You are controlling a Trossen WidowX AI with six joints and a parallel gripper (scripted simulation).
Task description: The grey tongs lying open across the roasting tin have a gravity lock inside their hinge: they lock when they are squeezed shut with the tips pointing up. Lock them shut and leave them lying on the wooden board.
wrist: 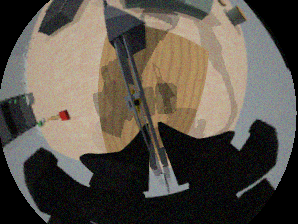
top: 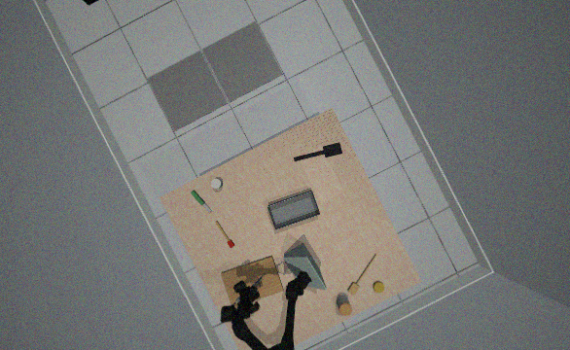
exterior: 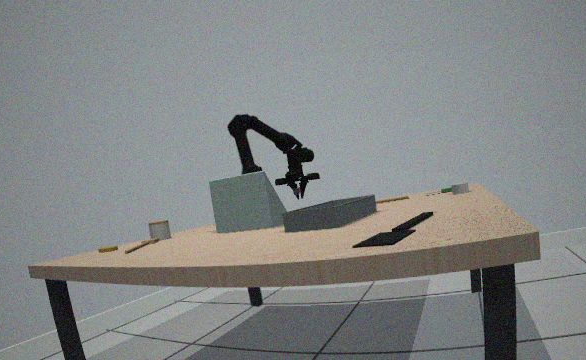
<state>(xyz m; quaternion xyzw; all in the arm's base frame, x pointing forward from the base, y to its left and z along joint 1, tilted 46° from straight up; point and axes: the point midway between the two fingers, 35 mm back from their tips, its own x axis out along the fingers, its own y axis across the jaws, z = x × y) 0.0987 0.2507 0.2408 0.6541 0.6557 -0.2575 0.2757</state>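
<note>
My gripper tip is now 6 cm above the wooden board. Also, from my gripper tip: dark roasting tin: 49 cm to the right, 26 cm ahead, 4 cm below; then red-tipped tool: 34 cm ahead, 6 cm below, 1 cm to the right; then yellow disc: 70 cm to the right, 47 cm behind, 6 cm below.
</note>
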